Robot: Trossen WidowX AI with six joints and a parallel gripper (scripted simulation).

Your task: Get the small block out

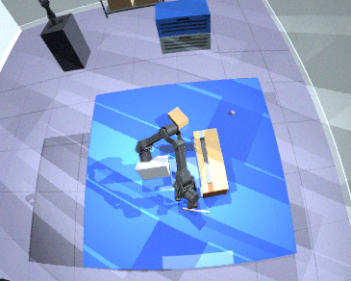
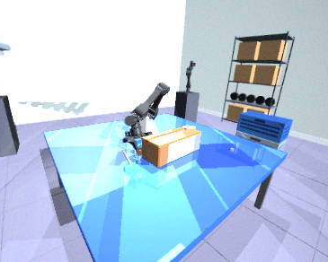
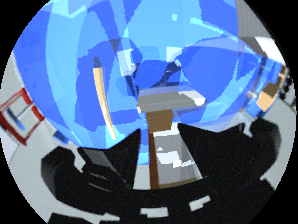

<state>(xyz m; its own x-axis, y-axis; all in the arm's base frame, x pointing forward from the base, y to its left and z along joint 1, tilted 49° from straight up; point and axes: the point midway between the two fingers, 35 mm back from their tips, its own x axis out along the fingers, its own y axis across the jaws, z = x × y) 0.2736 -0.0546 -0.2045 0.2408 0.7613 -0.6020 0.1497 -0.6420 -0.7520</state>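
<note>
My gripper tip is now 1 cm past the thin white stick, 9 cm to the left of it and 2 cm above it. Round my gripper tip: orange carton: 12 cm behind, 52 cm to the left; then tiny white block: 25 cm ahead, 57 cm to the left, 2 cm below.
</note>
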